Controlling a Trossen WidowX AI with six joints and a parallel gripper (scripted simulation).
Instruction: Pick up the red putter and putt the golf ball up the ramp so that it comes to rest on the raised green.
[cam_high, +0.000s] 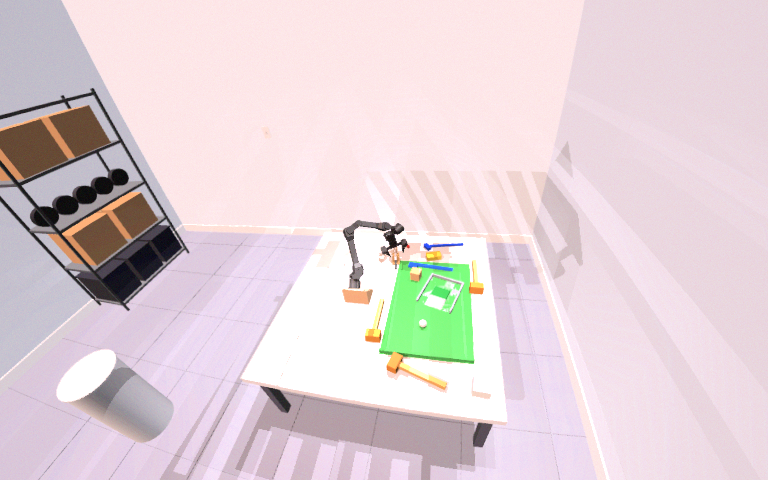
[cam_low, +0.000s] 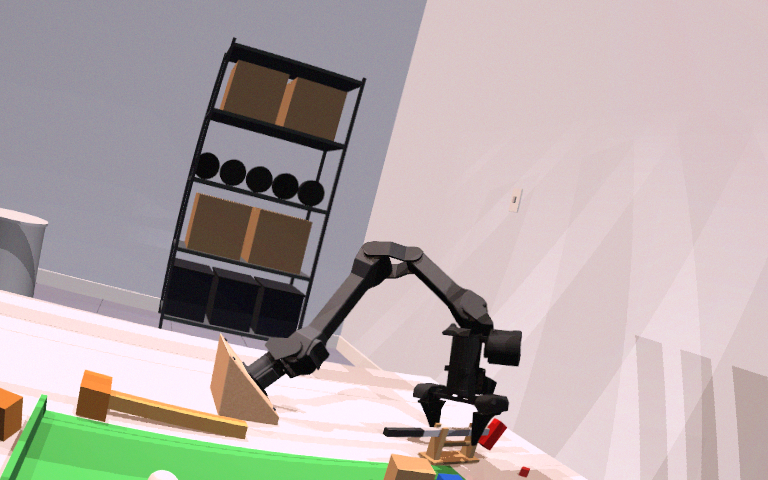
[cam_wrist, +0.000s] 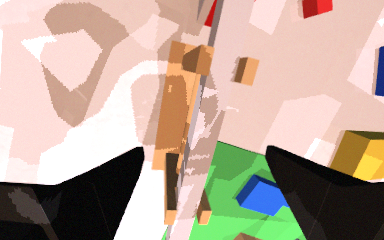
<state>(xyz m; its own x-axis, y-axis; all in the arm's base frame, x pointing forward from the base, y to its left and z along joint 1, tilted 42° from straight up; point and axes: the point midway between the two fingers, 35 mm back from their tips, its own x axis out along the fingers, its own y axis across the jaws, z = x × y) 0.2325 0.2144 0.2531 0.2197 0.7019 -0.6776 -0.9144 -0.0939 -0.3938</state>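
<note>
My gripper tip is 170 mm to the left of the wooden block, 140 mm short of it and 20 mm above it. Also, from my gripper tip: green mat: 390 mm to the right, 240 mm ahead, 50 mm below; then white golf ball: 550 mm to the right, 200 mm ahead, 20 mm below.
</note>
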